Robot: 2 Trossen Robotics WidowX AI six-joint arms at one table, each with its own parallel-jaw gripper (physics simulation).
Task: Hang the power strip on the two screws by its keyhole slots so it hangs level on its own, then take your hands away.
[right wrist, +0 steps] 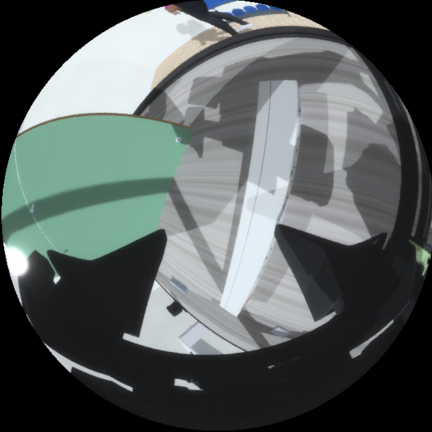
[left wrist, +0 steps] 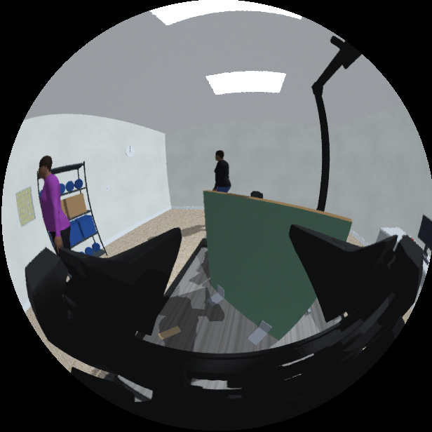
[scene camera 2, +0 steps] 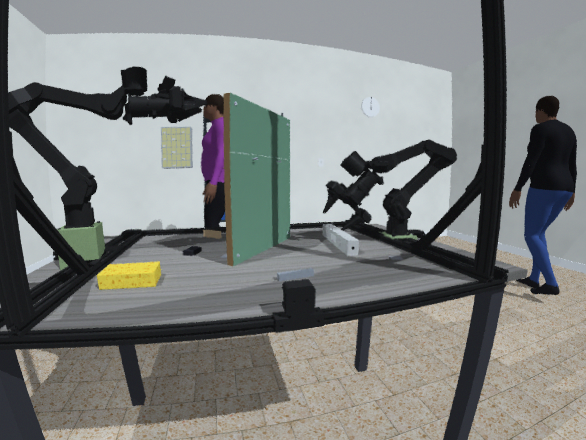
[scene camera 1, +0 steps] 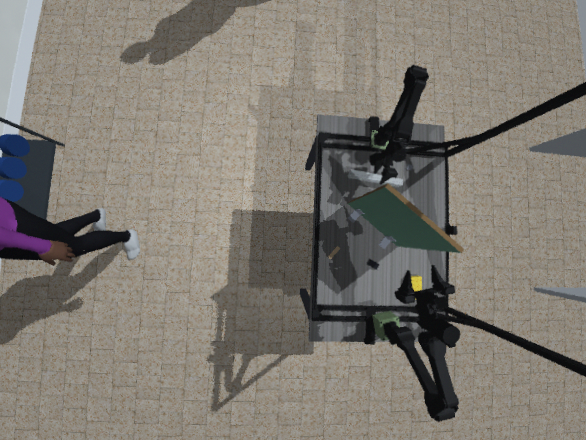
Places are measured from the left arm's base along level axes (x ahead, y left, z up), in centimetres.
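Where they show: left gripper, fingertip midpoint: (scene camera 2: pixel 204 106) (scene camera 1: pixel 420 267); right gripper, fingertip midpoint: (scene camera 2: pixel 332 221) (scene camera 1: pixel 377 178); left arm's base at its link origin: (scene camera 2: pixel 79 225) (scene camera 1: pixel 390 329); right arm's base at its link origin: (scene camera 2: pixel 397 233) (scene camera 1: pixel 380 139).
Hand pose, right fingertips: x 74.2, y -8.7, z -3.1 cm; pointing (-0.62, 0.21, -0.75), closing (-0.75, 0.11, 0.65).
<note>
Things, the pixels of their centre, and the offset from my right fingertips.
- white power strip at the middle of its body: (scene camera 2: pixel 338 237) (scene camera 1: pixel 375 178) dx +1.3, dy -1.4, dz -5.1 cm
- upright green board at the middle of its body: (scene camera 2: pixel 263 179) (scene camera 1: pixel 394 221) dx -22.8, dy +3.1, dz +13.8 cm
- screw at the middle of its body: (scene camera 2: pixel 255 158) dx -27.4, dy -2.8, dz +19.6 cm
- yellow sponge at the middle of its body: (scene camera 2: pixel 130 275) (scene camera 1: pixel 413 287) dx -59.8, dy -11.6, dz -5.6 cm
- small black object at the middle of its body: (scene camera 2: pixel 192 251) (scene camera 1: pixel 373 264) dx -44.0, dy +7.7, dz -6.5 cm
- brown block at the middle of its body: (scene camera 2: pixel 212 233) (scene camera 1: pixel 333 252) dx -34.1, dy +27.8, dz -6.0 cm
The white power strip (scene camera 1: pixel 367 176) (scene camera 2: pixel 341 241) (right wrist: pixel 267 165) lies on the table, away from the upright green board (scene camera 1: pixel 400 217) (scene camera 2: pixel 255 210) (left wrist: pixel 250 235) (right wrist: pixel 90 155). One screw (scene camera 2: pixel 254 159) (right wrist: pixel 32 209) sticks out from the board at a pale line; I cannot clearly make out the second. The strip's keyhole slots are not visible. My right gripper (scene camera 1: pixel 384 167) (scene camera 2: pixel 338 218) (right wrist: pixel 221 232) is open and empty, tilted down just above the strip, which runs between the fingers in the right wrist view. My left gripper (scene camera 1: pixel 421 271) (scene camera 2: pixel 204 101) (left wrist: pixel 236 231) is open and empty, raised and pointing toward the board.
A yellow sponge (scene camera 1: pixel 416 283) (scene camera 2: pixel 129 275), a small black object (scene camera 1: pixel 372 264) (scene camera 2: pixel 192 250) and a brown block (scene camera 1: pixel 334 253) (left wrist: pixel 169 332) lie on the table. Grey brackets (scene camera 1: pixel 386 243) (left wrist: pixel 259 332) stand at the board's foot. A black frame borders the table.
</note>
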